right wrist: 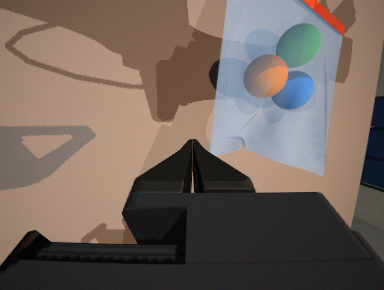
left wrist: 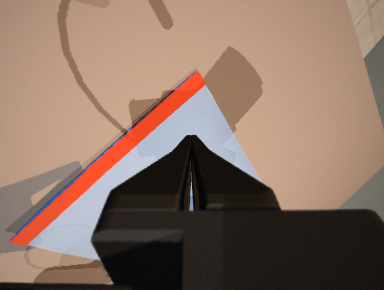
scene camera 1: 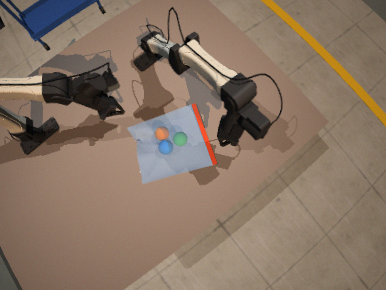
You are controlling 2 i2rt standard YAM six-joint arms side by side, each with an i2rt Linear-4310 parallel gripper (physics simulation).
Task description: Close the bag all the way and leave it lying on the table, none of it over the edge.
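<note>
The pale, see-through bag [scene camera 1: 155, 168] [left wrist: 202, 112] [right wrist: 295, 142] lies flat on the table, away from its edges. An orange ball [scene camera 1: 161, 133] [right wrist: 266, 76], a green ball [scene camera 1: 180, 139] [right wrist: 298, 45] and a blue ball [scene camera 1: 165, 147] [right wrist: 295, 91] are inside. The red strip [scene camera 1: 204, 132] [left wrist: 110, 160] [right wrist: 327, 19] runs along one end, with a thin blue line at its outer edge. My left gripper [scene camera 1: 222, 143] [left wrist: 191, 143] is shut and empty, just right of the strip in the scene view. My right gripper [scene camera 1: 121, 113] [right wrist: 192, 145] is shut and empty, left of the bag.
The brown table [scene camera 1: 75, 215] has its right corner and lower right edge beyond the left gripper. A blue cart [scene camera 1: 60, 17] stands on the floor past the upper left edge. Shadows of the arms fall around the bag.
</note>
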